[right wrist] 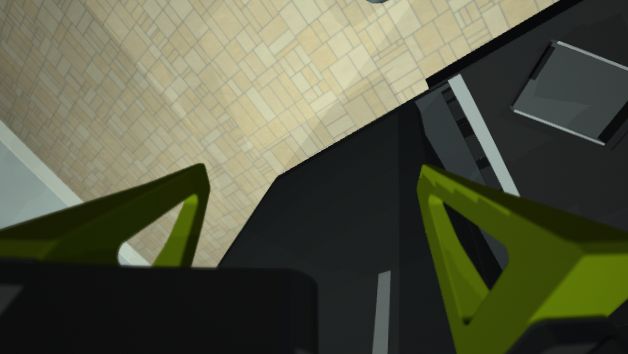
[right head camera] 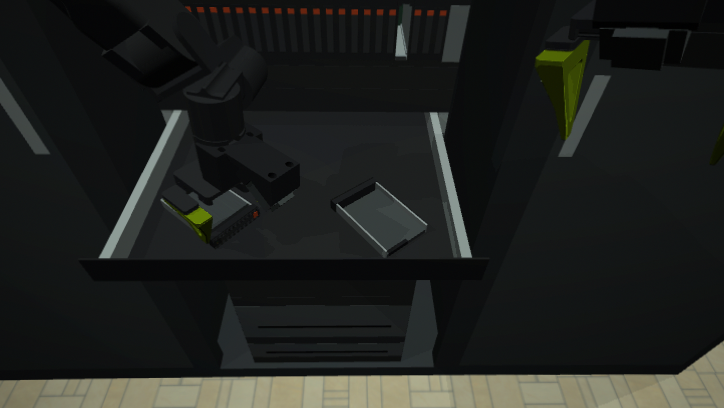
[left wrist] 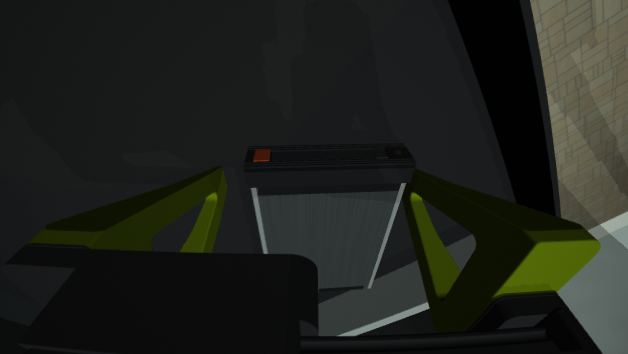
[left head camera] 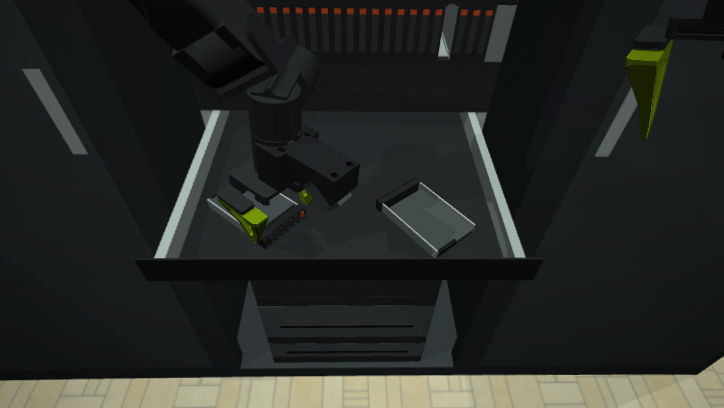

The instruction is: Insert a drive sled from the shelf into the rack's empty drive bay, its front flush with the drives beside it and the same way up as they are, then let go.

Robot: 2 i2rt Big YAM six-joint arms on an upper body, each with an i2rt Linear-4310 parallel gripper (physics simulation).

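Places are measured from the left arm's base along level axes (x right, y ahead, z up), in centimetres.
Pixels of known places: left gripper, fingertip midpoint: [right head camera: 234, 221] [left wrist: 313, 176] [left head camera: 281, 221]; right gripper, fingertip midpoint: [right wrist: 313, 175] [right head camera: 632, 148] [left head camera: 719, 148].
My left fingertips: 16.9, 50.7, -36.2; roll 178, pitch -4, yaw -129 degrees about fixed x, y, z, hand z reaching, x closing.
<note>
Behind a point stands the place of what it marks, as x, y, z.
One drive sled [left head camera: 277, 206] @(16.4, 52.3, -35.0) [right head camera: 229, 208] @(16.3, 51.9, -34.9) [left wrist: 325, 220] @(15.0, 51.5, -35.0) lies flat on the pulled-out shelf [left head camera: 339, 269] @(25.2, 41.5, -34.8) [right head camera: 283, 269] @(24.9, 41.5, -34.8), its dark front with an orange tab toward the lower right in the head views. My left gripper [left head camera: 281, 221] @(16.9, 50.7, -36.2) [left wrist: 313, 176] @(16.9, 50.7, -36.2) is open, its fingers on either side of this sled, near its front; one finger is close to the sled's edge. A second sled [left head camera: 430, 217] @(37.7, 51.0, -35.8) [right head camera: 382, 217] @(37.5, 51.0, -35.8) [right wrist: 580, 90] @(37.0, 50.6, -35.8) lies at the right of the shelf. The empty bay [left head camera: 448, 32] [right head camera: 403, 31] shows among the upright drives. My right gripper [right head camera: 639, 151] @(54.7, 36.6, -12.0) [right wrist: 313, 175] @(54.7, 36.6, -12.0) is open, away from both sleds.
Upright drives [left head camera: 354, 38] @(27.1, 72.1, -20.1) [right head camera: 303, 38] @(26.1, 72.1, -20.1) with orange tabs line the rack behind the shelf. Light side rails [left head camera: 499, 187] @(47.6, 54.5, -33.3) [right head camera: 450, 187] @(47.2, 54.5, -33.3) bound the shelf. Dark cabinet fronts [left head camera: 607, 253] @(85.1, 70.2, -69.1) [right head camera: 567, 253] @(82.5, 70.2, -69.1) stand on both sides, and the right gripper is in front of the right one.
</note>
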